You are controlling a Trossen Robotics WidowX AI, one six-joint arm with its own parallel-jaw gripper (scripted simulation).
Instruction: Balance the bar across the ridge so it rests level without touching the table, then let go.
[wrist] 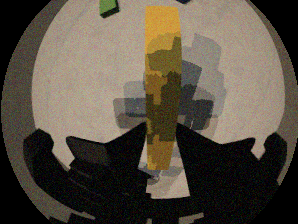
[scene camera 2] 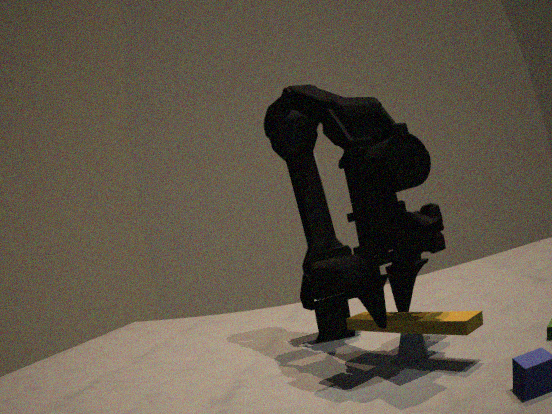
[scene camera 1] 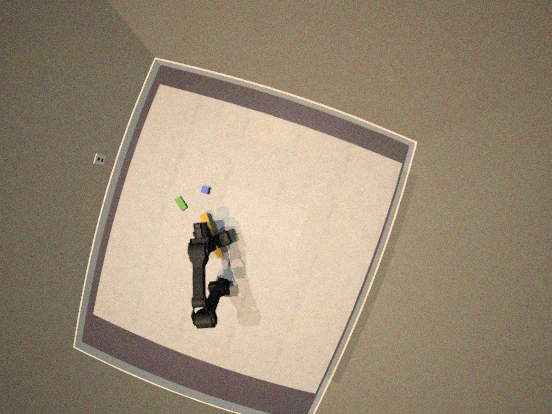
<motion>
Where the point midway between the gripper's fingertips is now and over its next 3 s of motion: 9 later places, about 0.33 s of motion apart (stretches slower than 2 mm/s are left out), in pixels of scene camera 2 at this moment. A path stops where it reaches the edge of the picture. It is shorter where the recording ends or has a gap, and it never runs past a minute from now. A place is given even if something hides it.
My gripper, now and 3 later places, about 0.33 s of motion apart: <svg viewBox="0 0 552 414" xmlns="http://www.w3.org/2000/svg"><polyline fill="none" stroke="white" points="393,323 389,283 383,248 382,245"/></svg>
</motion>
